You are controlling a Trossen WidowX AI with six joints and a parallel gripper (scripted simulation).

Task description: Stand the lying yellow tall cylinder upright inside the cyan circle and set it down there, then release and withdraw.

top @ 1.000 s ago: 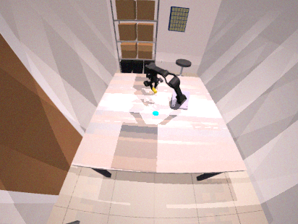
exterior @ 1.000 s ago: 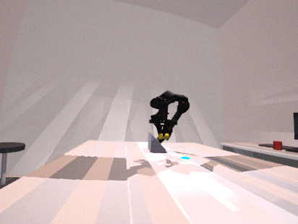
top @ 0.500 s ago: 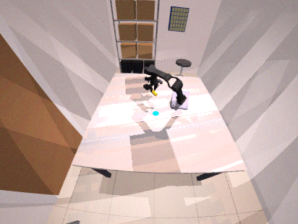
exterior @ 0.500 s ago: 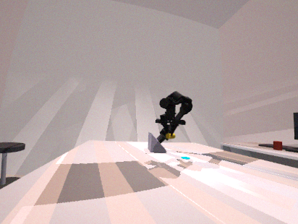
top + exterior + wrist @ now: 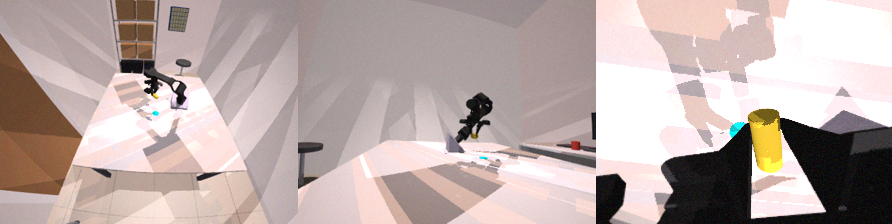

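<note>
Now: the cyan circle 30 mm behind my gripper tip, 100 mm to the left of it and 150 mm below it. Also, from my gripper tip: yellow tall cylinder 20 mm behind, 20 mm to the left.
</note>
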